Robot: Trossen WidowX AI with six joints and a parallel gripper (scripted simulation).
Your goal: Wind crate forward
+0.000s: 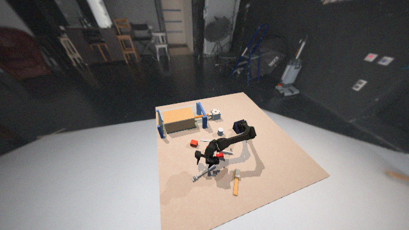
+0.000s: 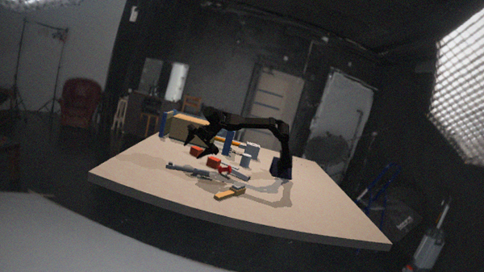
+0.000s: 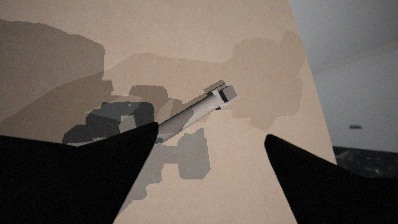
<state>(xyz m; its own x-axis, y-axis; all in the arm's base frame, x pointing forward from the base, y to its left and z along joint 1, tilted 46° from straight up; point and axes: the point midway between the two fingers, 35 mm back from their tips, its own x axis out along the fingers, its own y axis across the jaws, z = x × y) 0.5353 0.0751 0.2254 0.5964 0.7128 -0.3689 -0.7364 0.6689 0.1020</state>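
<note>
My gripper tip is 20 cm past the red knob, 6 cm above it and 5 cm to the left of it. Round my gripper tip: thin grey rod 23 cm to the right, 20 cm behind, 9 cm below; then orange-handled brush 20 cm behind, 18 cm to the left, 7 cm below; then winch handle 24 cm behind, 7 cm below, 5 cm to the right.
</note>
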